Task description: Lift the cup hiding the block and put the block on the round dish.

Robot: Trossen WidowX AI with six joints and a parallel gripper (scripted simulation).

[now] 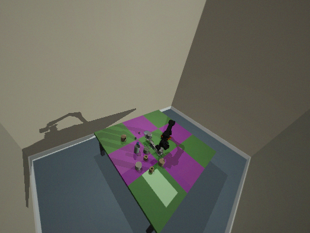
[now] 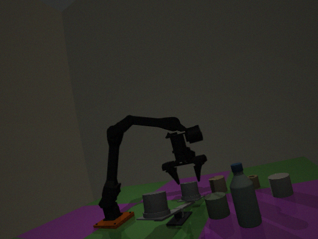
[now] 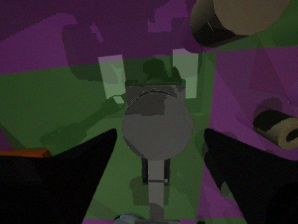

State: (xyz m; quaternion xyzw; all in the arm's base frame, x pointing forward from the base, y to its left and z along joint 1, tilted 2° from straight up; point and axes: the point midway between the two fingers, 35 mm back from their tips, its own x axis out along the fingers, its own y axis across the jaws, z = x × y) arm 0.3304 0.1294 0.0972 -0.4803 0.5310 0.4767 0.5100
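Now: the light-blue block 50 mm below my gripper tip. The rest, counted from my gripper tip: small balance: 140 mm to the right, 50 mm below, 10 mm behind; then grey cup: 270 mm to the right, 30 mm behind, 20 mm above; then grey-green cylinder: 140 mm to the right, 110 mm ahead, 50 mm below.
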